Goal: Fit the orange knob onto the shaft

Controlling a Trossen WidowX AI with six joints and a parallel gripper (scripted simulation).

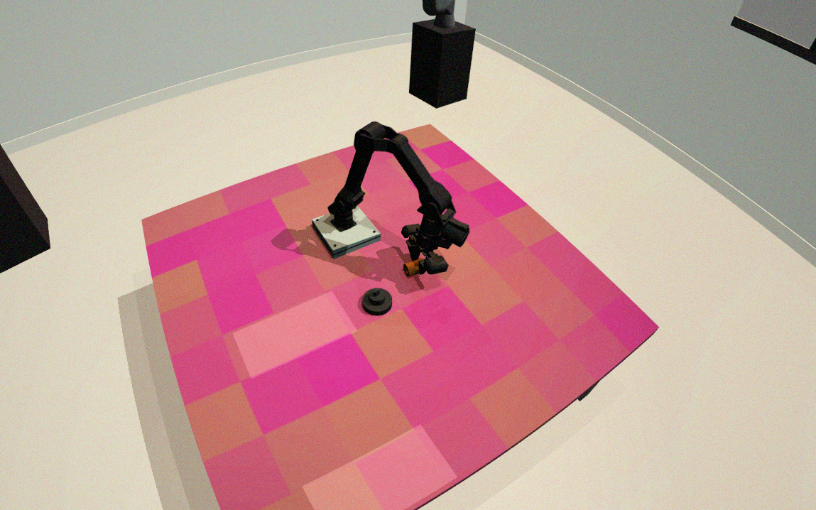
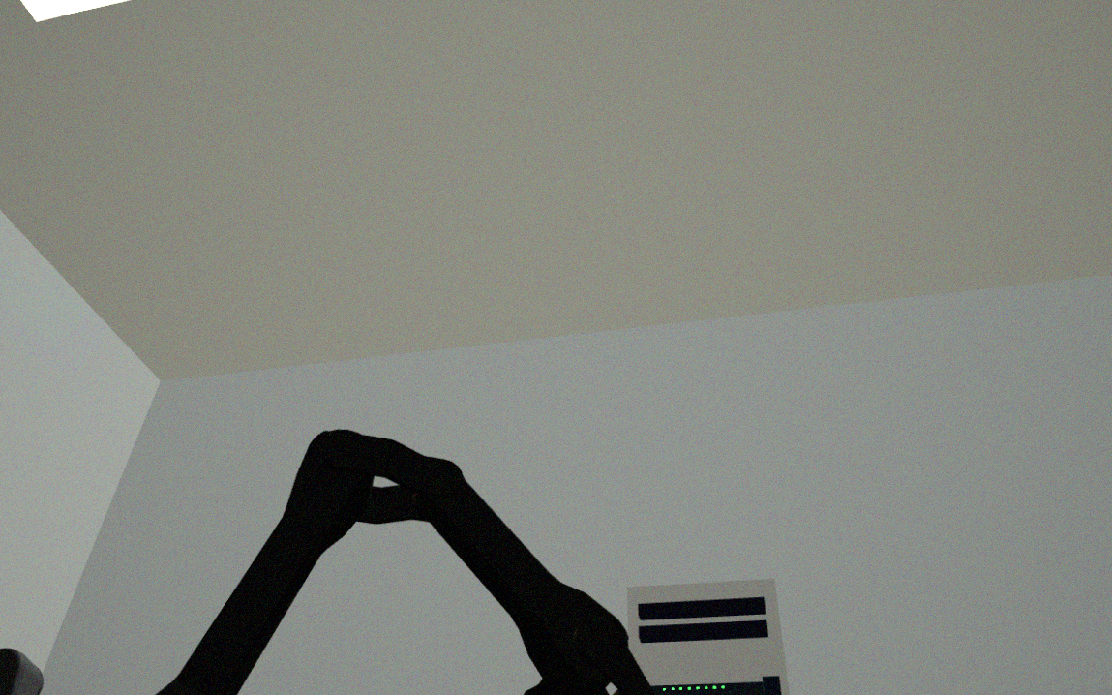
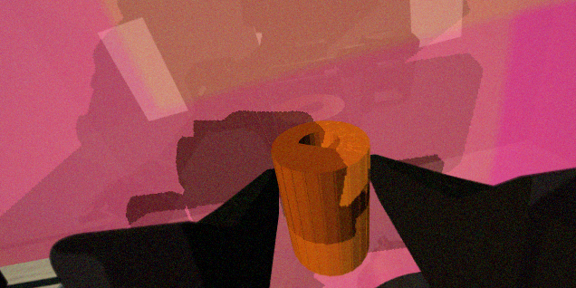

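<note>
Right now my gripper tip is 170 mm to the left of the round dark pedestal, 20 mm below it and 20 mm short of it. The rest, counted from my gripper tip: orange knob 10 mm to the right, 10 mm above.
</note>
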